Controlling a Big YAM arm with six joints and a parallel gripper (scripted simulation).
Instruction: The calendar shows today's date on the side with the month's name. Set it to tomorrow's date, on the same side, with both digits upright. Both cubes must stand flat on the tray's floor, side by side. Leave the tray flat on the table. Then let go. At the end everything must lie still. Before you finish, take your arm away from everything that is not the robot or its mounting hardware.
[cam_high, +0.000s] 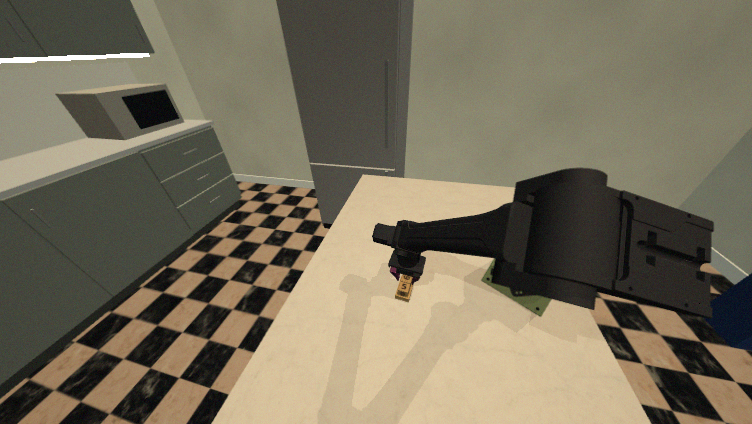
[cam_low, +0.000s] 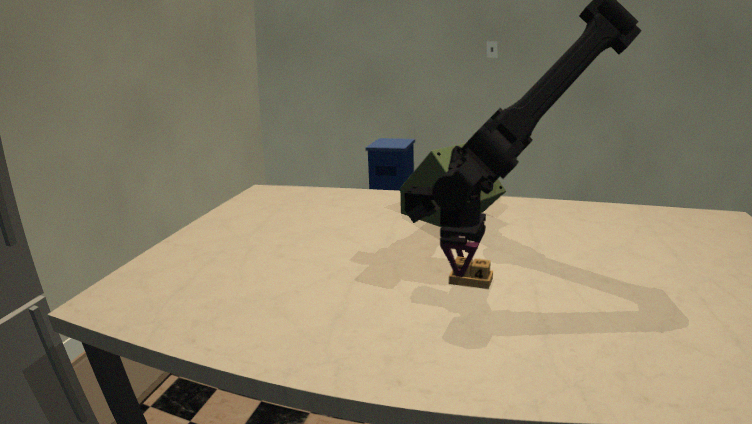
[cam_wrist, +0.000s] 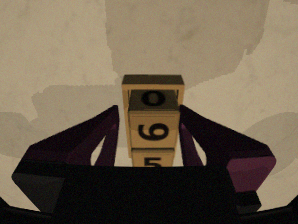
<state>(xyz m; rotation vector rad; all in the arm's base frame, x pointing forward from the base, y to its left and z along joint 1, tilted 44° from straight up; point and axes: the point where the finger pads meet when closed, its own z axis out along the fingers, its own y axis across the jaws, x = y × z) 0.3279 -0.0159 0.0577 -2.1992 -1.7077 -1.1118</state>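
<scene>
Right now my hand is right at the cube. Also, from my hand: wooden tray 20 mm to the left, 20 mm below.
</scene>
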